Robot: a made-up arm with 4 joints.
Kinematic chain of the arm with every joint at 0, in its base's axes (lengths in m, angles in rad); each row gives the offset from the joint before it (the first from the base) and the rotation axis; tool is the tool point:
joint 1: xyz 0 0 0.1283 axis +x
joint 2: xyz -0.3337 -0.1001 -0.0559 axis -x
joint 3: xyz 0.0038 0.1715 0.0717 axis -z
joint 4: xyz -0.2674 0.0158 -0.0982 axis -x
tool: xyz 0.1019 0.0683 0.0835
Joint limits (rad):
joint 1: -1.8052..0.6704
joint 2: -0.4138..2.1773
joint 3: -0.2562..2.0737
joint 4: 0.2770..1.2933
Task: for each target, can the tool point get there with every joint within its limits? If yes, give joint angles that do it. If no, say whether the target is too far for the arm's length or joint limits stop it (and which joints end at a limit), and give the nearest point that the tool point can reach.
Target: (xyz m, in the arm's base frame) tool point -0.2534 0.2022 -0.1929
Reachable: yes | joints 0.3431 0.9954 1.3098 0.8075
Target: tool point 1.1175 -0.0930 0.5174
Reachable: no: too far | nearest point -0.1422 -0.1754 0.4546 | short by 1.264 m
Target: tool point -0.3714 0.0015 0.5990
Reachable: no: joint limits stop it (at a limit: joint 1, joint 2, joint 4) | nearest point -0.4271 -0.2114 0.5441 | short by 0.227 m
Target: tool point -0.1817 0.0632 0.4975
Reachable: no: joint limits stop it (at a limit: joint 1, joint 2, joint 4) | nearest point -0.2429 0.0874 0.3452 | short by 0.166 m
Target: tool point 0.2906 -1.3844 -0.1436
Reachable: no: too far | nearest point -0.2299 -0.4563 0.0387 | short by 1.080 m
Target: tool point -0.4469 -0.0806 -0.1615
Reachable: yes | joints -0.9880 0.4221 0.3274 0.9540
